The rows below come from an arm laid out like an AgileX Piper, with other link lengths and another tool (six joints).
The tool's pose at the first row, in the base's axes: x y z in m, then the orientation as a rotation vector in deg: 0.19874 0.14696 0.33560 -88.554 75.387 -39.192
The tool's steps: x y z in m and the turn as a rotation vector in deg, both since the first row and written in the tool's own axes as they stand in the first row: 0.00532 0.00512 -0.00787 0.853 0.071 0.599; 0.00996 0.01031 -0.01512 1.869 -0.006 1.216; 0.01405 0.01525 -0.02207 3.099 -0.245 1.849; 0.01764 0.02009 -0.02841 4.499 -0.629 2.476; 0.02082 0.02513 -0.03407 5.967 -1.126 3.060; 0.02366 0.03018 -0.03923 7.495 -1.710 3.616; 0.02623 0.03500 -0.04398 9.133 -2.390 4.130; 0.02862 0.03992 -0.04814 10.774 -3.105 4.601; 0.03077 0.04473 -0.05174 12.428 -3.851 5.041
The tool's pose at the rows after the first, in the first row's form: 0.19115 0.13971 0.33310 -87.408 75.403 -39.355; 0.18389 0.13329 0.33041 -86.143 75.230 -39.468; 0.17686 0.12748 0.32792 -84.723 74.831 -39.547; 0.17026 0.12233 0.32537 -83.197 74.226 -39.595; 0.16407 0.11779 0.32245 -81.671 73.469 -39.606; 0.15823 0.11372 0.31937 -80.134 72.595 -39.587; 0.15276 0.11002 0.31640 -78.559 71.563 -39.566; 0.14772 0.10668 0.31313 -77.021 70.474 -39.536; 0.14315 0.10373 0.30979 -75.502 69.334 -39.499
